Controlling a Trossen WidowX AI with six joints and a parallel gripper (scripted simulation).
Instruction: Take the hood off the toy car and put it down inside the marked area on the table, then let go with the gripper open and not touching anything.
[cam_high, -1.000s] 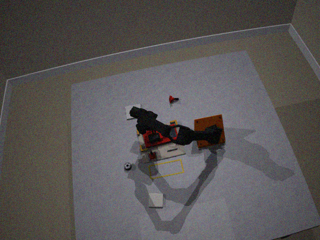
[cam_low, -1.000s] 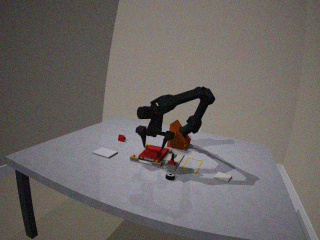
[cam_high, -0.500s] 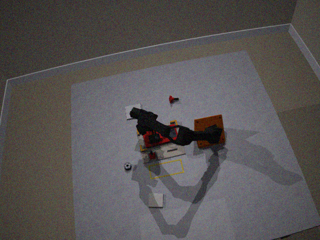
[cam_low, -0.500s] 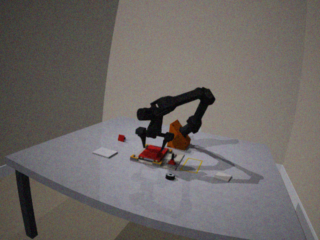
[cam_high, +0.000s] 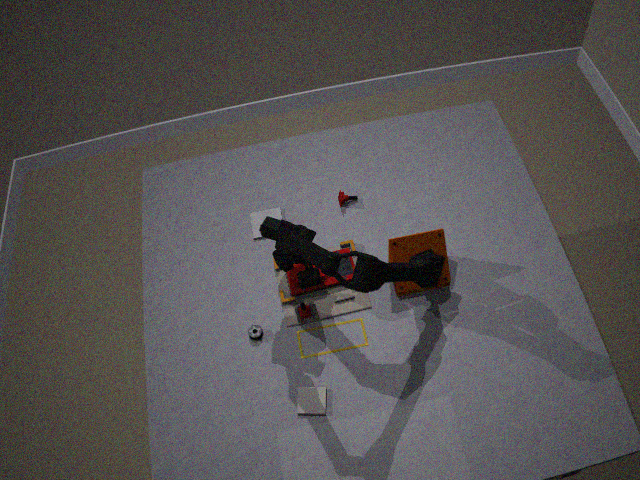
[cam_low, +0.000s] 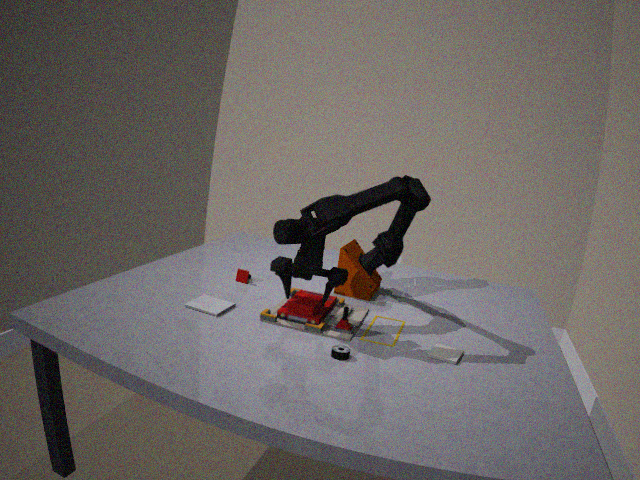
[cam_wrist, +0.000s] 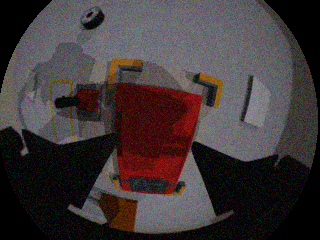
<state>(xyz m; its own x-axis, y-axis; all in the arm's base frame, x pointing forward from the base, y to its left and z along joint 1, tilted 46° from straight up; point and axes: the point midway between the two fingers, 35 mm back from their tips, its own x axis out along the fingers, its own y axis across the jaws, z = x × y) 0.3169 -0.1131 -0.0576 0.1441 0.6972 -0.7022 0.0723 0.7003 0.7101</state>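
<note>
Right now the hood is right at my gripper tip. Round my gripper tip: wheel 20 cm ahead, 12 cm to the left, 3 cm below.
</note>
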